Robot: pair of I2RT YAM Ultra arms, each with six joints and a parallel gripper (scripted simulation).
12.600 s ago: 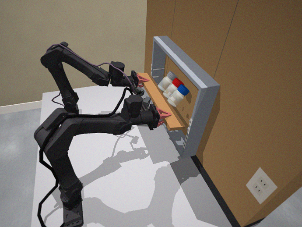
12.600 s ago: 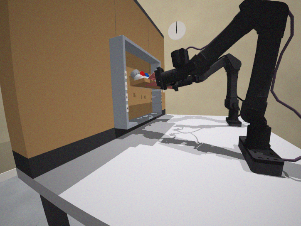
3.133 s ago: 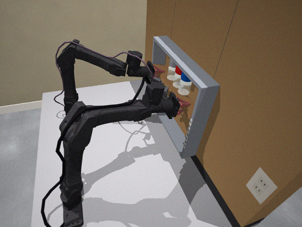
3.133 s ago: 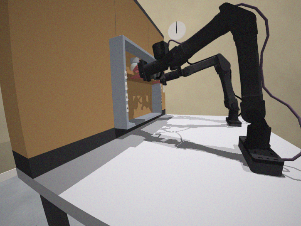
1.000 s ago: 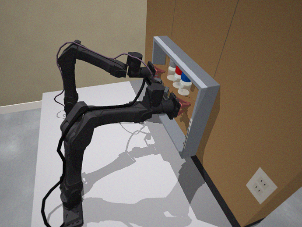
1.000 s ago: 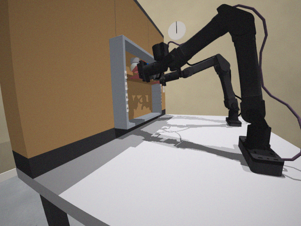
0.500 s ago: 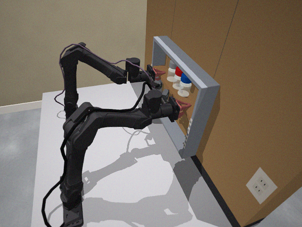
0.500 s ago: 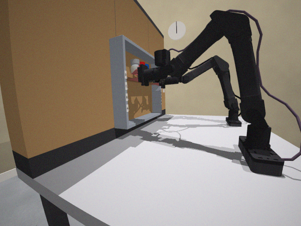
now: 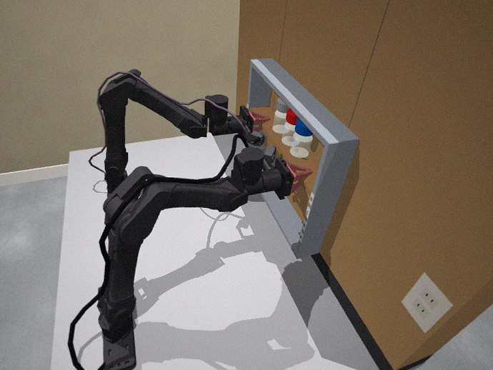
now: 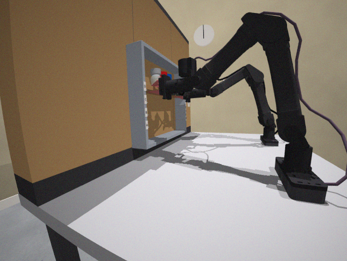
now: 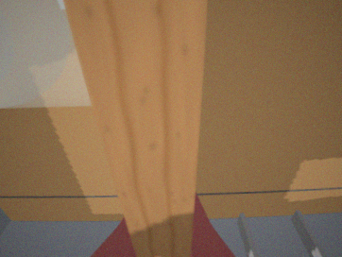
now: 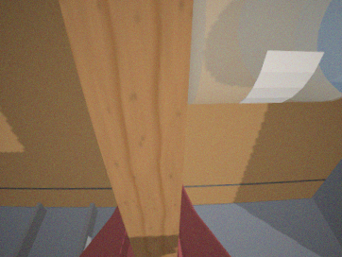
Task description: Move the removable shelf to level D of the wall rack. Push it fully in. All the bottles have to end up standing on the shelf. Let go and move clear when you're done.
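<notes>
Right now my right hand is 1 cm short of the blue-capped bottle, 8 cm to the right of it and 6 cm below it. Also, from my right hand: wooden shelf 1 cm behind, 15 cm to the left; grey wall rack 1 cm behind, 15 cm to the left, 4 cm below; red-capped bottle 14 cm to the left, 6 cm above.
Right now the grey-capped bottle is 80 mm to the right of my left hand, 60 mm above it and 20 mm ahead of it. From my left hand the other things lie so: wooden shelf: 150 mm to the right, 10 mm ahead; grey wall rack: 150 mm to the right, 40 mm below, 10 mm ahead; red-capped bottle: 150 mm to the right, 60 mm above, 20 mm ahead.
</notes>
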